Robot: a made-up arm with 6 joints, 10 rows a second.
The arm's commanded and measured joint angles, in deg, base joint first. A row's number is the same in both.
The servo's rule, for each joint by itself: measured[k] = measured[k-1] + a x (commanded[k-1-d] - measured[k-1]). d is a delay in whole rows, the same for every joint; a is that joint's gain. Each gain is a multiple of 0.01, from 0.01 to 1. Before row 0 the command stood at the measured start. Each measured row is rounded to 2 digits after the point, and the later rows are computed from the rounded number. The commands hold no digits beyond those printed.
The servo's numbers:
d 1
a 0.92 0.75 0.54 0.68 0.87 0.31
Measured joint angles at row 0:
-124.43 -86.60 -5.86 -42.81 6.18 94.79
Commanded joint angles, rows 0 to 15:
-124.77 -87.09 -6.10 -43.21 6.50 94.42
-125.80 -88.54 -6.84 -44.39 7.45 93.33
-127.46 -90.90 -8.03 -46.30 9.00 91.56
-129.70 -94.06 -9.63 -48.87 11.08 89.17
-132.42 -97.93 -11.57 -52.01 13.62 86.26
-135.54 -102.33 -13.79 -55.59 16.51 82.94
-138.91 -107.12 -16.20 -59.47 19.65 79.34
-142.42 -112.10 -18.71 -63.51 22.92 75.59
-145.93 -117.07 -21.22 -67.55 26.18 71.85
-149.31 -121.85 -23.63 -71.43 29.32 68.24
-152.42 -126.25 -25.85 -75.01 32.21 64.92
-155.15 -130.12 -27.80 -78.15 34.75 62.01
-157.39 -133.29 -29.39 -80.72 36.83 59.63
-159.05 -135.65 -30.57 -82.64 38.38 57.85
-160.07 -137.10 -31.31 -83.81 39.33 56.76
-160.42 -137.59 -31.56 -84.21 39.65 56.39
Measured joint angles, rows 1 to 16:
-124.43 -86.60 -5.86 -42.81 6.18 94.79
-124.74 -86.97 -5.99 -43.08 6.46 94.68
-125.72 -88.15 -6.45 -43.97 7.32 94.26
-127.32 -90.21 -7.30 -45.55 8.78 93.42
-129.51 -93.10 -8.56 -47.81 10.78 92.10
-132.19 -96.72 -10.19 -50.67 13.25 90.29
-135.27 -100.93 -12.13 -54.02 16.09 88.01
-138.62 -105.57 -14.33 -57.73 19.19 85.32
-142.12 -110.47 -16.70 -61.66 22.44 82.30
-145.63 -115.42 -19.14 -65.67 25.69 79.06
-149.02 -120.24 -21.56 -69.59 28.85 75.71
-152.15 -124.75 -23.88 -73.28 31.77 72.37
-154.91 -128.78 -26.00 -76.59 34.36 69.16
-157.19 -132.16 -27.83 -79.40 36.51 66.21
-158.90 -134.78 -29.31 -81.60 38.14 63.62
-159.98 -136.52 -30.39 -83.10 39.18 61.49

